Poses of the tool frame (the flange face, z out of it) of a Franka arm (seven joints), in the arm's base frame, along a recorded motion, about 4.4 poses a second.
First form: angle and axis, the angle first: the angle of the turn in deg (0 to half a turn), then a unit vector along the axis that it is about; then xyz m.
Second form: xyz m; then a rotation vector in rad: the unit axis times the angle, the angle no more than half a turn. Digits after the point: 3 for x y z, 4 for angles.
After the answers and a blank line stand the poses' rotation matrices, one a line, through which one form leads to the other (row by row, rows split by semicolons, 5 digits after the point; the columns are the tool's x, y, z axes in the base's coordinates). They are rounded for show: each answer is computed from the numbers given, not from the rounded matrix.
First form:
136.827, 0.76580, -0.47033, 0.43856, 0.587, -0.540, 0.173
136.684, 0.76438, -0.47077, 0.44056, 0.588, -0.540, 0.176
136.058, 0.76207, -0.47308, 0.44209, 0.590, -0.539, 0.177
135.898, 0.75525, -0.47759, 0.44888, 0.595, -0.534, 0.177
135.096, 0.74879, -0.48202, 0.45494, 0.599, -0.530, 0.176
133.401, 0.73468, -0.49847, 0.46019, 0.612, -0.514, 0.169
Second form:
0.587, -0.540, 0.173, 1.8288, -1.1232, 1.0473
0.588, -0.540, 0.176, 1.8235, -1.1231, 1.0510
0.590, -0.539, 0.177, 1.8097, -1.1234, 1.0498
0.595, -0.534, 0.177, 1.7914, -1.1328, 1.0647
0.599, -0.530, 0.176, 1.7655, -1.1365, 1.0727
0.612, -0.514, 0.169, 1.7105, -1.1606, 1.0715

0.28486 -0.92292 0.25898; -0.32279 -0.34675 -0.88066; 0.90259 0.16727 -0.39669
0.28181 -0.92390 0.25882; -0.31943 -0.34470 -0.88269; 0.90473 0.16608 -0.39227
0.27887 -0.92689 0.25120; -0.31333 -0.33509 -0.88856; 0.90777 0.16909 -0.38387
0.26192 -0.93212 0.25010; -0.30733 -0.32621 -0.89394; 0.91485 0.15728 -0.37191
0.24952 -0.93773 0.24167; -0.29542 -0.31138 -0.90320; 0.92220 0.15398 -0.35473
0.22352 -0.95220 0.20823; -0.28349 -0.26790 -0.92080; 0.93256 0.14679 -0.32982

